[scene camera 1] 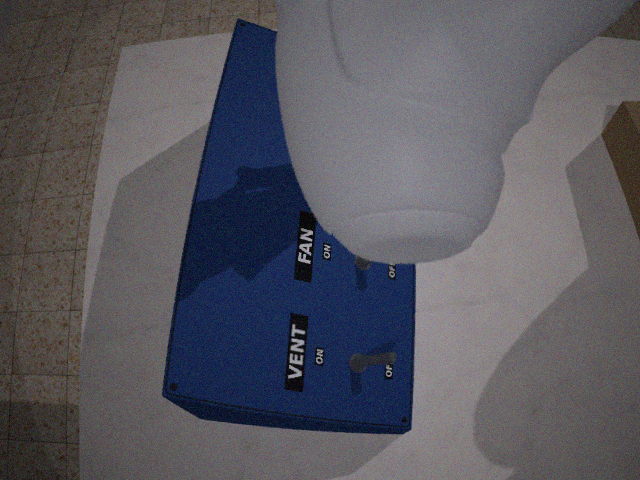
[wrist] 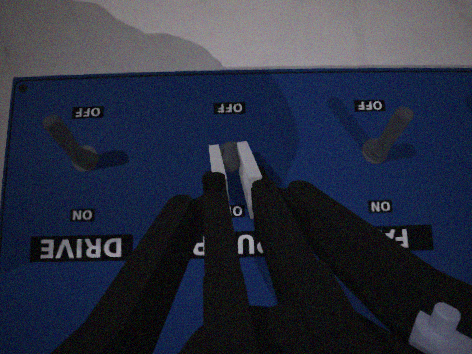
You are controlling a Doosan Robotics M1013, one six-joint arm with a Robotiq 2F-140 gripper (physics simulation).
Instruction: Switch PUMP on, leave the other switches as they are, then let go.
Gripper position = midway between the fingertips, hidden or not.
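Observation:
Visible: a fan lever [wrist: 401, 118]; a drive lever [wrist: 53, 124]; the gripper [wrist: 229, 159].

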